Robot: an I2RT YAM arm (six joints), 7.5 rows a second.
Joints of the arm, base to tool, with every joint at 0 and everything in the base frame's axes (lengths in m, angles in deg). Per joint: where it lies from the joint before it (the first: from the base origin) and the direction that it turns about. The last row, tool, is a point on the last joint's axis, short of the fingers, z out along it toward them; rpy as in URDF.
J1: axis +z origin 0 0 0.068
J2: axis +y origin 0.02 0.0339 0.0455
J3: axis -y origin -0.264 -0.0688 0
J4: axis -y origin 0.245 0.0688 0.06
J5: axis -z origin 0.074 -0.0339 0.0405
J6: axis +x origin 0.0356 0 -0.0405
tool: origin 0 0 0 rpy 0 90 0
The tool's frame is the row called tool.
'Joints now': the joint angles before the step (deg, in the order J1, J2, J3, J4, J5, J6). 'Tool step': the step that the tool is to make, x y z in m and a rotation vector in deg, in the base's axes. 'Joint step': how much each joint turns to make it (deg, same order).
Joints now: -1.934, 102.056, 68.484, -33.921, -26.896, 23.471
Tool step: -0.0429, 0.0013, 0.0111, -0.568, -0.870, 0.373
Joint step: 0.009, -10.023, -8.798, -0.611, 0.355, -0.609
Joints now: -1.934, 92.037, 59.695, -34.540, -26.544, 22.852
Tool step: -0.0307, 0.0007, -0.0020, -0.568, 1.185, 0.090
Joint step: -0.009, -6.159, -6.258, -1.225, 0.524, -0.361
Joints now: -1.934, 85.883, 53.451, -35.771, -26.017, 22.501
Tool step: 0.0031, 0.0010, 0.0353, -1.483, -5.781, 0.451
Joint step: 0.354, -3.261, 4.458, -2.196, 1.146, -0.698
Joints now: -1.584, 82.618, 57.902, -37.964, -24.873, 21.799
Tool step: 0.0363, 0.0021, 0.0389, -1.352, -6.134, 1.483
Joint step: 0.620, 5.085, 12.396, -1.768, 0.618, -1.490
